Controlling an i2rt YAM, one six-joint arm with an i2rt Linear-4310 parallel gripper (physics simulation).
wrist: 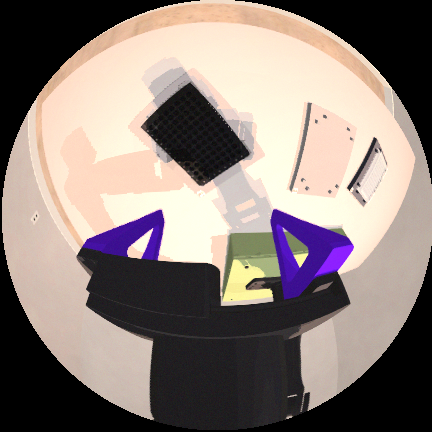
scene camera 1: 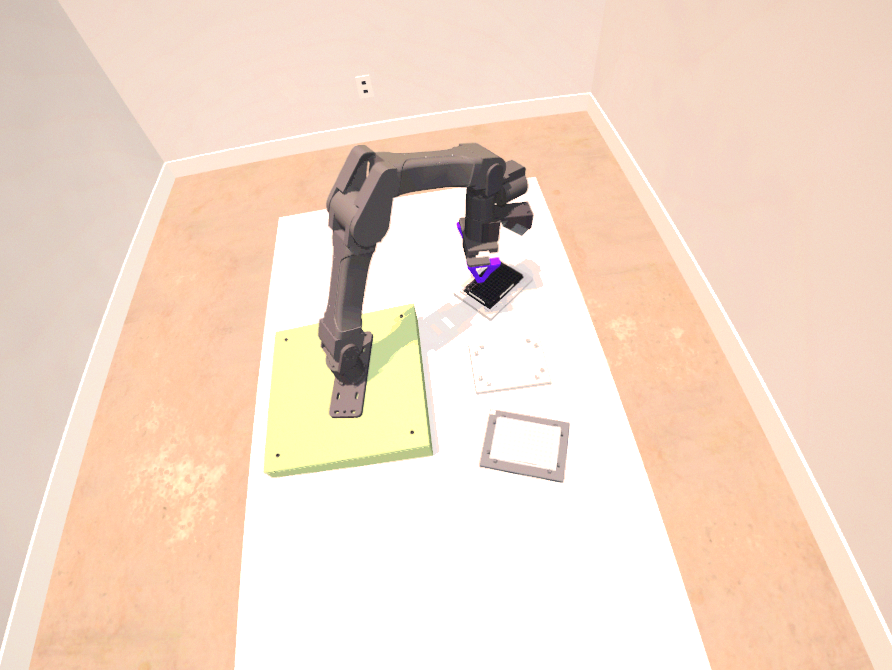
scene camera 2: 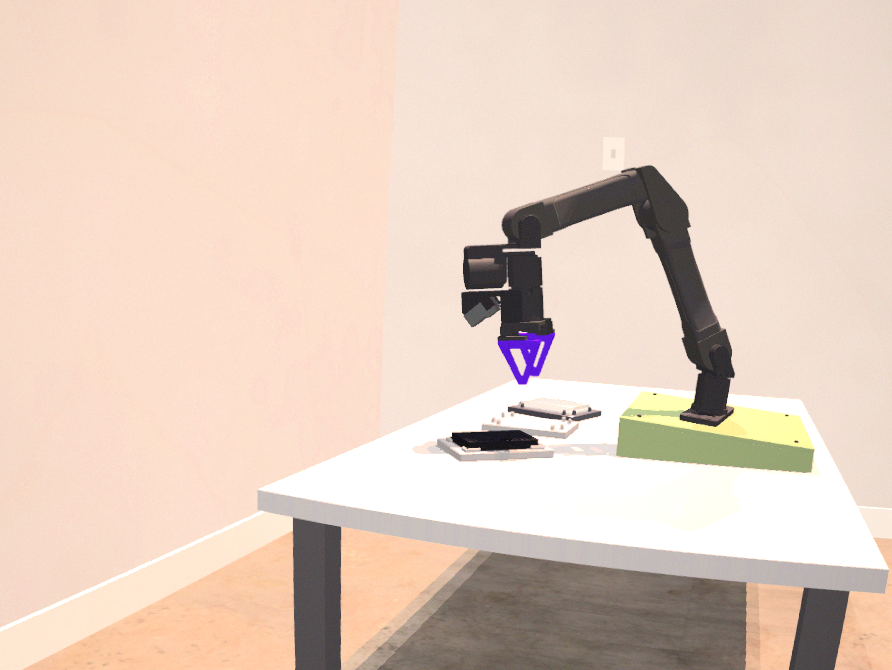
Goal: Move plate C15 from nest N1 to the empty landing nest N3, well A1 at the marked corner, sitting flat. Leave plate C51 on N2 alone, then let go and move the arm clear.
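Note:
A black well plate (scene camera 1: 497, 284) (scene camera 2: 493, 439) (wrist: 195, 135) lies flat on a pale nest (scene camera 2: 504, 455). An empty white nest (scene camera 1: 508, 366) (scene camera 2: 530, 426) (wrist: 325, 150) with small corner pegs is beside it. A white plate (scene camera 1: 526, 443) (scene camera 2: 553, 406) (wrist: 374, 172) sits on a dark grey nest (scene camera 1: 522, 472) at the far end of the row. Nest and plate labels and the A1 corner mark cannot be read. My gripper (scene camera 1: 478, 271) (scene camera 2: 528, 378) (wrist: 217, 214) points down, open and empty, above the black plate's area. In the wrist view the black plate is turned at an angle to the fingers.
The arm stands on a yellow-green base block (scene camera 1: 302, 403) (scene camera 2: 713, 454) (wrist: 237, 287), beside the row of nests. All stand on a white table (scene camera 1: 432, 562) (scene camera 2: 432, 504). Walls rise beyond the table. The arm's shadow falls near the black plate.

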